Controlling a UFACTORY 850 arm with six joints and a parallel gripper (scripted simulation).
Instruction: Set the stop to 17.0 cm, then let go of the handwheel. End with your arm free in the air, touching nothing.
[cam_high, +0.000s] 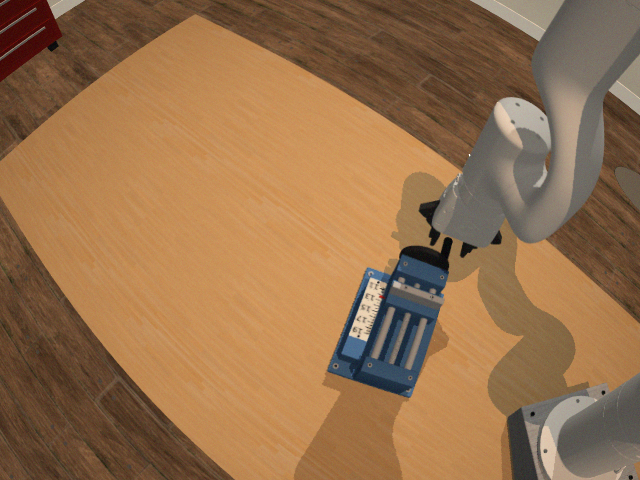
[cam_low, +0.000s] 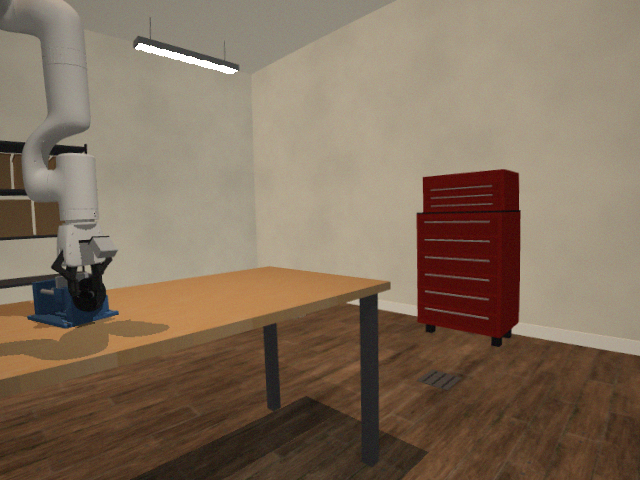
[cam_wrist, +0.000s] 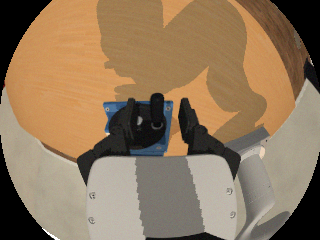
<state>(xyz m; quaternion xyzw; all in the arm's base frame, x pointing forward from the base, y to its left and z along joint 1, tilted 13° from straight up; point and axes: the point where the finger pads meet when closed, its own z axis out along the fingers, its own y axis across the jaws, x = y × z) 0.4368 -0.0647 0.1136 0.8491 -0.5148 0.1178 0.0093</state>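
The black handwheel is 3 cm below my hand and 2 cm to the left of it. From my hand the other things lie so: grey stop bar: 12 cm to the left, 2 cm below, 1 cm behind.
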